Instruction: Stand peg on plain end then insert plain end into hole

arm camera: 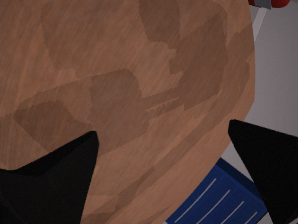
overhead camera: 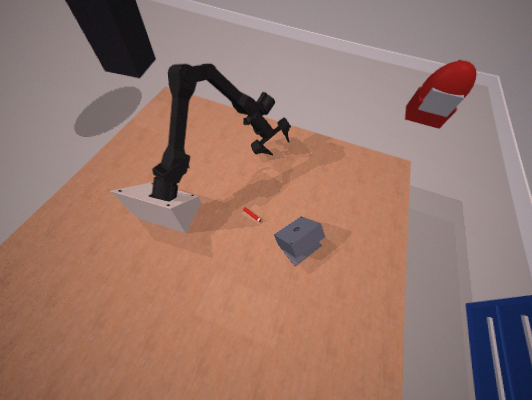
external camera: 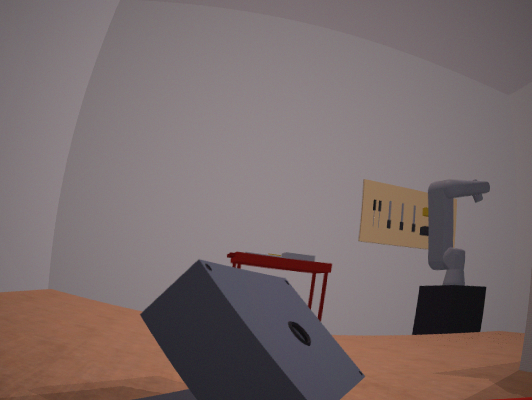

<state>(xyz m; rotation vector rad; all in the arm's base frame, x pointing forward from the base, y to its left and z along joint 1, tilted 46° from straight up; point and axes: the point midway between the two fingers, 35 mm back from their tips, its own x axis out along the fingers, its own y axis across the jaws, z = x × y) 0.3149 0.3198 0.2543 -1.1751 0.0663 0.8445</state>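
Now: the red peg 35 cm to the right of my gripper tip, 4 cm behind it and 2 cm below it. Also, from my gripper tip: grey sloped panel (40 cm to the right, 13 cm ahead, 2 cm above).
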